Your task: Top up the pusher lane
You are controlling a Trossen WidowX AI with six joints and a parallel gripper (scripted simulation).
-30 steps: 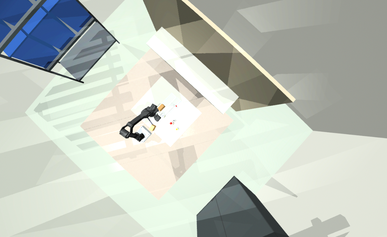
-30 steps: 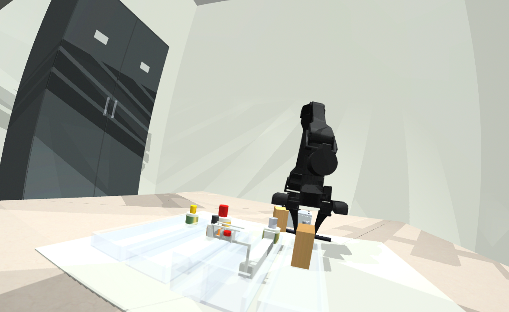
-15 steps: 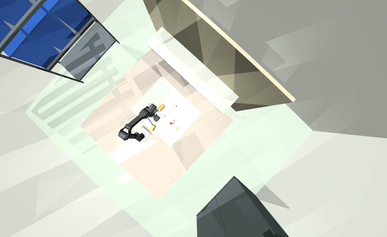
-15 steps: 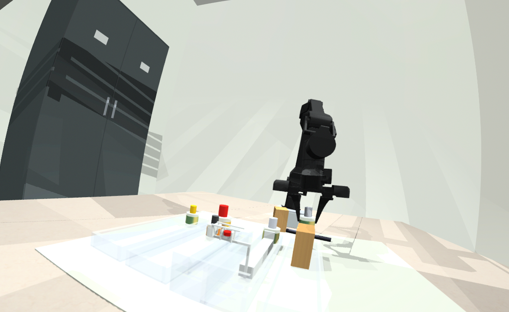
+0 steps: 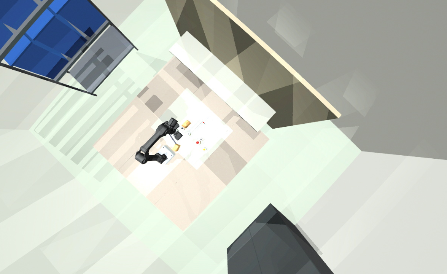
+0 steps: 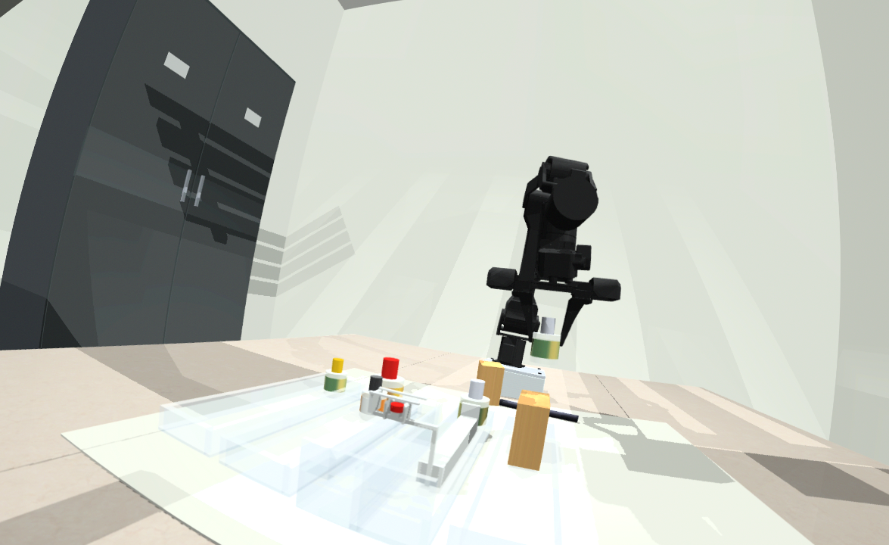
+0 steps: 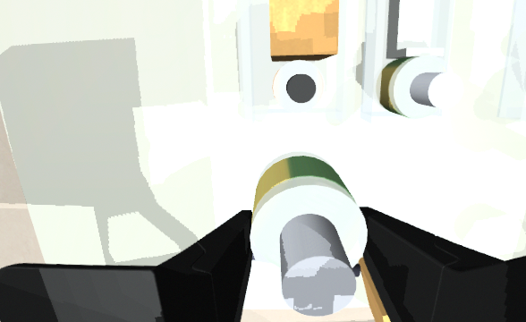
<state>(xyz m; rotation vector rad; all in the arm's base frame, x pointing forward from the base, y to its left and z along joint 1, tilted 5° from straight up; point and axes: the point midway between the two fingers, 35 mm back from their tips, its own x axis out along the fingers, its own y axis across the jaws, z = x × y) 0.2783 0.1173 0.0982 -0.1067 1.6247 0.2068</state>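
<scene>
Right now the wooden block is 10 cm ahead of my gripper tip, 1 cm to the left of it and 9 cm below it.
</scene>
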